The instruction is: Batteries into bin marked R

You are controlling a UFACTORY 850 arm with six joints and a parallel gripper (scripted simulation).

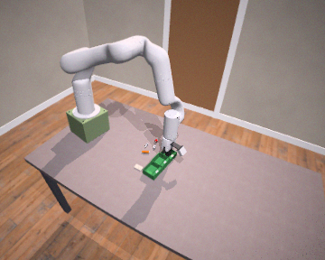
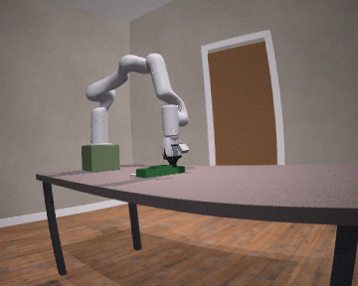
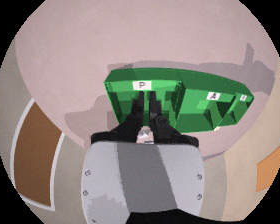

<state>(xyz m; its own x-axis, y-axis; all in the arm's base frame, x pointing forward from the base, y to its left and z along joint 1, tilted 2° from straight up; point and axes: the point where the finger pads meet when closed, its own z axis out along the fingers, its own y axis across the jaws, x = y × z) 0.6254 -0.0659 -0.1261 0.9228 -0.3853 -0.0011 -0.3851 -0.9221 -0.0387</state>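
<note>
Right now the orange battery is 150 mm behind my hand, 30 mm below it and 10 mm to the right of it. From my hand the other things lie so: grey piece: 170 mm behind, 50 mm to the left, 30 mm below; green three-compartment bin: 80 mm to the right, 30 mm behind, 10 mm below; red piece: 120 mm behind, 110 mm to the left, 30 mm below.
</note>
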